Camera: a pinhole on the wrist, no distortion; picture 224 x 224 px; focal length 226.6 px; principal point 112.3 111.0 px. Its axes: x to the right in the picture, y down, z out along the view. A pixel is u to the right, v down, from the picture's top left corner.
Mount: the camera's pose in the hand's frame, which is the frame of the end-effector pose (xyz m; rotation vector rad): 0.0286 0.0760 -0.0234 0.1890 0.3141 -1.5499
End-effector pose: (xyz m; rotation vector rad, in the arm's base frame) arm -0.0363 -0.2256 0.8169 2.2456 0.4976 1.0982
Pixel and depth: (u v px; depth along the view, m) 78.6 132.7 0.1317
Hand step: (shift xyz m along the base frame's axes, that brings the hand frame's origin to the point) 0.1200 -0.0478 0.0127
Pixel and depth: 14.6 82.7 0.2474
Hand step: 0.2162 -0.1484 -0.0463
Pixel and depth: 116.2 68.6 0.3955
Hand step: 0.2723 -0.0848 -0.2180
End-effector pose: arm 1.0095 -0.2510 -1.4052 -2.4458 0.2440 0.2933
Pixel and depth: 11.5 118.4 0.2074
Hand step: -0.0039 0.0462 -0.2254
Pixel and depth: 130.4 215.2 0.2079
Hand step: 0.1113 0.0900 -0.1580
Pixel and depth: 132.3 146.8 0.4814
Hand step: 0.1033 0.3343 -0.2849
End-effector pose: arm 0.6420 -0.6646 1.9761 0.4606 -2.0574 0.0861
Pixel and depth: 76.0 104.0 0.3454
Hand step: -0.2919 -0.0746 -0.1230
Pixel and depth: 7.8 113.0 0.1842
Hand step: -0.2014 0.0343 -0.0395
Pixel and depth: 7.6 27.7 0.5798
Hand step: -0.5067 0.0173 -0.4172
